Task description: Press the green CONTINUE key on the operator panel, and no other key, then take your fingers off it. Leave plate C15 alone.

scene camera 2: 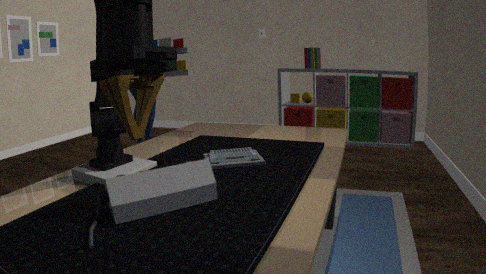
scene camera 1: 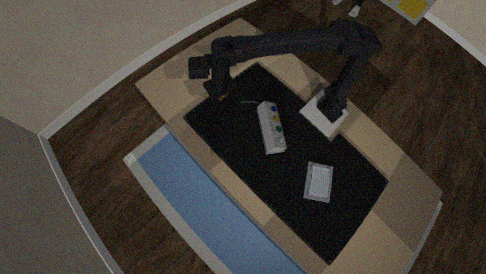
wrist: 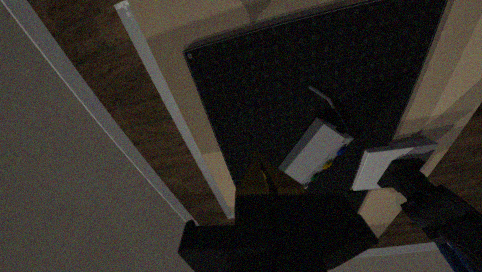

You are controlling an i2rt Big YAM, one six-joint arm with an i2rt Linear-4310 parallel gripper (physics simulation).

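Places are measured from the arm's base along level axes (x ahead, y right, z down), in metres.
Pixels of known places: gripper, between the fingertips: (scene camera 2: 137, 138) (scene camera 1: 219, 99) (wrist: 255, 154); arm's base, origin of its link: (scene camera 2: 111, 163) (scene camera 1: 329, 110) (wrist: 397, 172).
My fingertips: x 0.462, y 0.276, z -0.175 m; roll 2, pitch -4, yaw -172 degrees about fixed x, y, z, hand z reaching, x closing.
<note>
For each thing: its top centre in the pictures, then the offset to it from my fingertips. "pt": a spot on its surface instead. Level surfaces: height alone.
- light grey operator panel, centre of its top: (scene camera 2: 156, 166) (wrist: 317, 174) (scene camera 1: 273, 122) dx -0.150, dy -0.171, dz +0.107 m
- black mat, height of its surface: dz +0.190 m
- yellow key, centre of its top: (wrist: 328, 167) (scene camera 1: 276, 117) dx -0.181, dy -0.160, dz +0.116 m
- blue key, centre of its top: (wrist: 343, 153) (scene camera 1: 273, 107) dx -0.206, dy -0.116, dz +0.116 m
- Plate C15, centre of its top: (scene camera 2: 232, 152) (scene camera 1: 320, 181) dx -0.160, dy -0.489, dz +0.164 m
- thin cable, a spot on its surface: (scene camera 2: 92, 232) (scene camera 1: 250, 102) pt dx -0.170, dy -0.001, dz +0.185 m
The light grey operator panel (scene camera 1: 267, 131) (scene camera 2: 162, 190) (wrist: 315, 150) stands on the black mat (scene camera 1: 230, 130) (scene camera 2: 280, 165) (wrist: 300, 65). Its green key (scene camera 1: 279, 129) (wrist: 314, 177) is beside the yellow key (scene camera 1: 275, 118) (wrist: 327, 164), with the blue key (scene camera 1: 273, 108) (wrist: 341, 150) further along. In scene camera 2 the keys are hidden on the far side. My gripper (scene camera 1: 223, 97) (scene camera 2: 137, 137) (wrist: 255, 154) is shut and empty, raised above the mat, off the panel's blue-key end and apart from the keys. Plate C15 (scene camera 1: 319, 181) (scene camera 2: 235, 156) lies flat on the mat, apart from the panel.
The arm's white base plate (scene camera 1: 312, 114) (scene camera 2: 82, 175) (wrist: 367, 170) is at the mat's edge beside the panel. A thin cable (scene camera 1: 249, 102) (scene camera 2: 92, 232) (wrist: 321, 96) lies off the panel's end. A blue rug (scene camera 1: 200, 185) (scene camera 2: 367, 225) lies on the floor beside the table.
</note>
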